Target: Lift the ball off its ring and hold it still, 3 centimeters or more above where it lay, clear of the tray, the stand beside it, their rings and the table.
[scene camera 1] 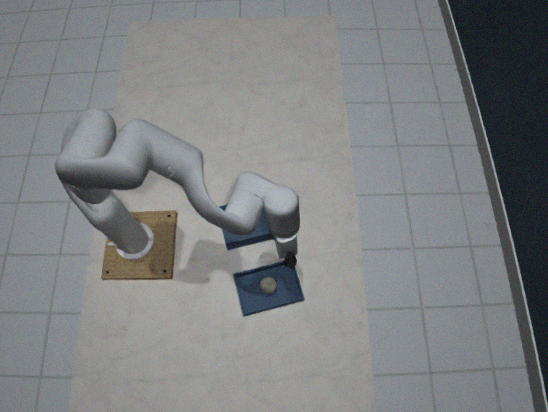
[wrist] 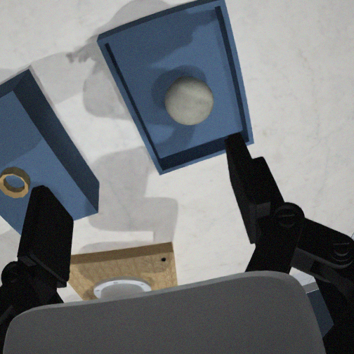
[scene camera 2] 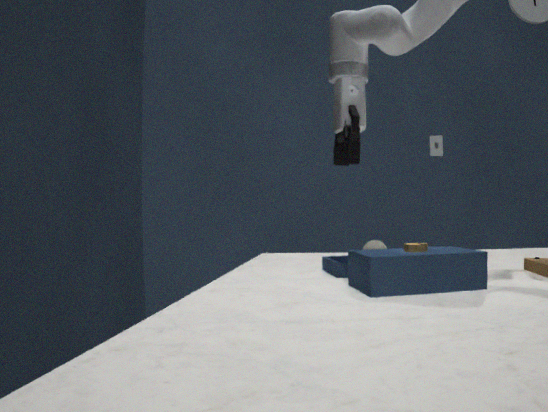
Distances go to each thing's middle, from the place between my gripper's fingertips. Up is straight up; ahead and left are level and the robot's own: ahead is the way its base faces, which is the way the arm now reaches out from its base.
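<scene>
Pale ball [wrist: 188, 100]: my hand is 170 mm above it, 60 mm past it and 50 mm to the left of it. Counted from my hand, the blue stand [scene camera 2: 416, 269] is 180 mm below, 160 mm to the left and 100 mm behind, while the blue tray [scene camera 1: 252, 300] is 200 mm below, 60 mm behind and 50 mm to the right.
</scene>
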